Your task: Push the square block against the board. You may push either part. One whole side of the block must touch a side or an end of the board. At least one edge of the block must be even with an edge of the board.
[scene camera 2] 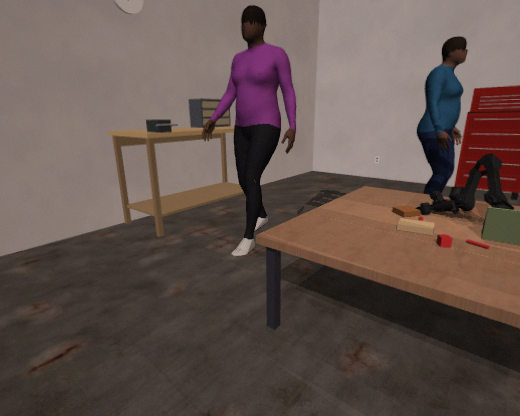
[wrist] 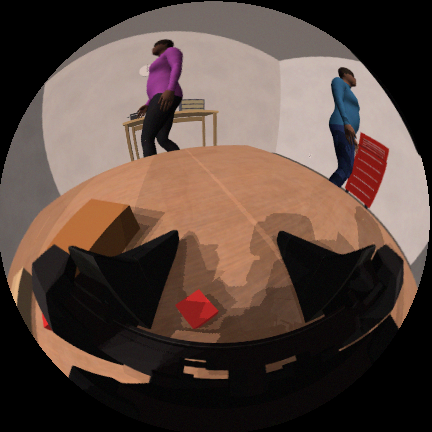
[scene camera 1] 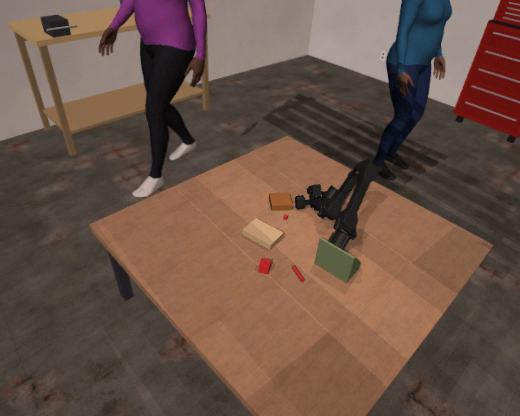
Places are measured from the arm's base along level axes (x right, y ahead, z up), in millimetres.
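Where they show: gripper, fingertip midpoint: (wrist: 229, 236) (scene camera 1: 306, 194); arm's base, link origin: (scene camera 2: 498, 219) (scene camera 1: 335, 246).
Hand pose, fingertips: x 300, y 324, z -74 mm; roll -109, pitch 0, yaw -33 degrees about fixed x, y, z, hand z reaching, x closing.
Note:
Things, the pixels of their top centre, and the offset from my fingertips.
- orange-brown square block, top centre: (wrist: 75, 229) (scene camera 1: 280, 198) (scene camera 2: 406, 208) dz +23, dx -140, dy +60 mm
- cream board, top centre: (scene camera 1: 263, 231) (scene camera 2: 416, 223) dz +23, dx -377, dy -18 mm
- larger red block, top centre: (scene camera 1: 265, 262) (scene camera 2: 444, 236) dz +32, dx -524, dy -143 mm
- red stick, top centre: (scene camera 1: 298, 272) (scene camera 2: 477, 242) dz +7, dx -457, dy -259 mm
The orange-brown square block (scene camera 1: 281, 201) (scene camera 2: 406, 211) (wrist: 95, 226) lies flat on the table. The cream board (scene camera 1: 263, 233) (scene camera 2: 416, 227) lies flat nearer scene camera 1, with a gap between it and the block; part of the board (wrist: 22, 295) shows at the left edge of the wrist view. My gripper (scene camera 1: 314, 199) (scene camera 2: 441, 204) (wrist: 229, 236) is open and empty, low over the table. In scene camera 1 it is just right of the block, with one finger close to the block's right side. In the wrist view the left finger hides part of the block.
A small red cube (wrist: 197, 309) lies below the gap between the fingers. Another small red cube (scene camera 1: 285, 217) (scene camera 2: 421, 218) lies between block and board. A larger red block (scene camera 1: 265, 266) (scene camera 2: 444, 241), a red stick (scene camera 1: 298, 273) (scene camera 2: 477, 244) and a green wedge (scene camera 1: 336, 260) (scene camera 2: 502, 226) stand nearer scene camera 1.

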